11 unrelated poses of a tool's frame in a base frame.
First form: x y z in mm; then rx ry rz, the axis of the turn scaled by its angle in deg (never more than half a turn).
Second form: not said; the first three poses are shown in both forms.
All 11 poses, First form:
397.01 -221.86 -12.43 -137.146 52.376 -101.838
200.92 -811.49 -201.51 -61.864 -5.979 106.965
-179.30 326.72 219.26 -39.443 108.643 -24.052
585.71 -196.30 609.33 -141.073 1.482 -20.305
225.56 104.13 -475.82 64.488 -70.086 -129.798
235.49 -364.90 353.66 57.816 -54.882 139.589
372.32 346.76 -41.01 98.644 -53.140 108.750
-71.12 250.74 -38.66 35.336 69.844 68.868
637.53 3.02 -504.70 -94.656 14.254 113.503
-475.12 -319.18 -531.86 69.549 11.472 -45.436
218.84 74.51 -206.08 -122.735 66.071 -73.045
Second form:
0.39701 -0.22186 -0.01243 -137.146 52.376 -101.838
0.20092 -0.81149 -0.20151 -61.864 -5.979 106.965
-0.17930 0.32672 0.21926 -39.443 108.643 -24.052
0.58571 -0.19630 0.60933 -141.073 1.482 -20.305
0.22556 0.10413 -0.47582 64.488 -70.086 -129.798
0.23549 -0.36490 0.35366 57.816 -54.882 139.589
0.37232 0.34676 -0.04101 98.644 -53.140 108.750
-0.07112 0.25074 -0.03866 35.336 69.844 68.868
0.63753 0.00302 -0.50470 -94.656 14.254 113.503
-0.47512 -0.31918 -0.53186 69.549 11.472 -45.436
0.21884 0.07451 -0.20608 -122.735 66.071 -73.045

